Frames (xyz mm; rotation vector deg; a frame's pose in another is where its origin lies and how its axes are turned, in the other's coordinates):
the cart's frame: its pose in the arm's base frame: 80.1 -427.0 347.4 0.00 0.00 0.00
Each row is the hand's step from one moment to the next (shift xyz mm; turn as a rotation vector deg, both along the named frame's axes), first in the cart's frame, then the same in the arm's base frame.
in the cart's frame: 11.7 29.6 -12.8 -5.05 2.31 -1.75
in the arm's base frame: 11.7 29.6 -12.8 -5.05 2.31 -1.75
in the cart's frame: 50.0 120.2 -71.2 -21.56 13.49 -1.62
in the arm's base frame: 50.0 120.2 -71.2 -21.56 13.49 -1.62
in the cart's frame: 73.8 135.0 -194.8 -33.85 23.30 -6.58
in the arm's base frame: 73.8 135.0 -194.8 -33.85 23.30 -6.58
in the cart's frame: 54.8 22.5 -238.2 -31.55 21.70 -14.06
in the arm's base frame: 54.8 22.5 -238.2 -31.55 21.70 -14.06
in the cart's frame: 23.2 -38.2 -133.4 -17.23 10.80 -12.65
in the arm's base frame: 23.2 -38.2 -133.4 -17.23 10.80 -12.65
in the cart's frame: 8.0 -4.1 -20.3 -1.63 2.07 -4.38
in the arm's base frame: 8.0 -4.1 -20.3 -1.63 2.07 -4.38
